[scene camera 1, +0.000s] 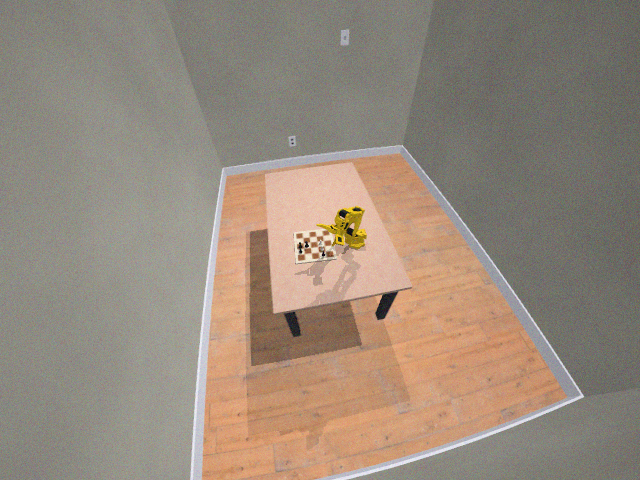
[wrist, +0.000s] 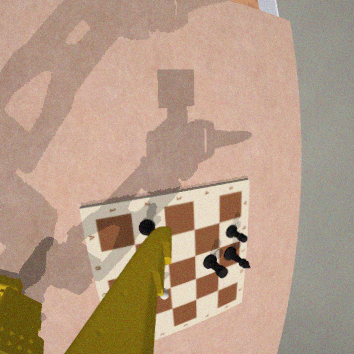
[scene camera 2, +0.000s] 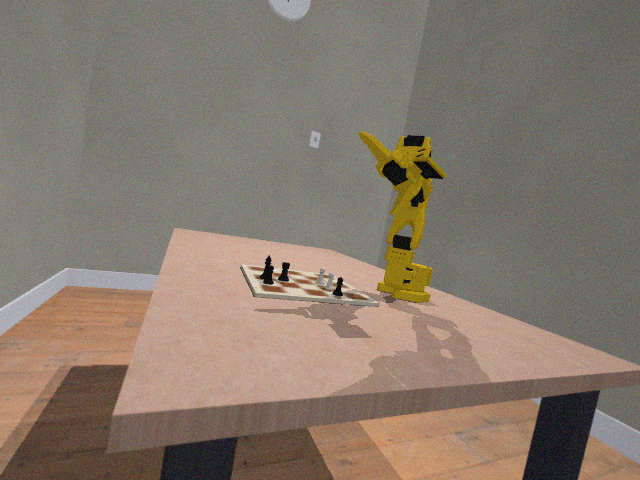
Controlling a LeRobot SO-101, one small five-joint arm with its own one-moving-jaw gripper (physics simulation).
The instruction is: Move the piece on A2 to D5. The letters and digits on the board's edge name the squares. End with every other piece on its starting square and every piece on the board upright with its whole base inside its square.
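Places are measured from the arm's base along level axes (x right, y back, z down), in metres.
Pixels of known places: hand, tool point: [scene camera 1: 331, 245] [wrist: 170, 240] [scene camera 2: 391, 211]; arm's base, link origin: [scene camera 1: 352, 241] [wrist: 10, 305] [scene camera 2: 394, 294].
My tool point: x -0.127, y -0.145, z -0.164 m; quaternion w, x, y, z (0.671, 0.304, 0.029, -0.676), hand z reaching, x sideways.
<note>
Ahead of a thing's pixels: the offset from my tool point to its top centre. Level surfaces: height alone.
The black piece on A2 @(dy -0.030, dx +0.068, dz +0.127 m) [scene camera 1: 323, 253] [scene camera 2: 338, 287] [wrist: 146, 227] stands upright on the board @(dy -0.067, dx +0.146, dz +0.158 m) [scene camera 1: 315, 261] [scene camera 2: 310, 299] [wrist: 180, 216], near the lettered A edge. D5, at the far side of C5, shows no base on it in the wrist view; the top of a neighbouring piece leans across it by perspective. My gripper [scene camera 1: 329, 234] [scene camera 2: 402, 155] is fully open and empty, high above the table on the robot's side of the board. In the wrist view one notched jaw [wrist: 125, 295] shows, its tip drawn just beside the A2 piece without touching it.
Black pieces stand on B5 @(dy -0.146, dx +0.112, dz +0.127 m) [wrist: 233, 231], C5 @(dy -0.143, dx +0.147, dz +0.115 m) [wrist: 231, 254] and C4 @(dy -0.108, dx +0.146, dz +0.125 m) [wrist: 211, 263]. Two white pieces @(dy -0.029, dx +0.146, dz +0.127 m) [scene camera 2: 321, 276] @(dy -0.029, dx +0.106, dz +0.127 m) [scene camera 2: 329, 281] stand behind the A2 piece; the jaw mostly hides them in the wrist view. The table @(dz +0.164 m) [scene camera 1: 310, 193] [scene camera 2: 232, 356] extends around the board.
</note>
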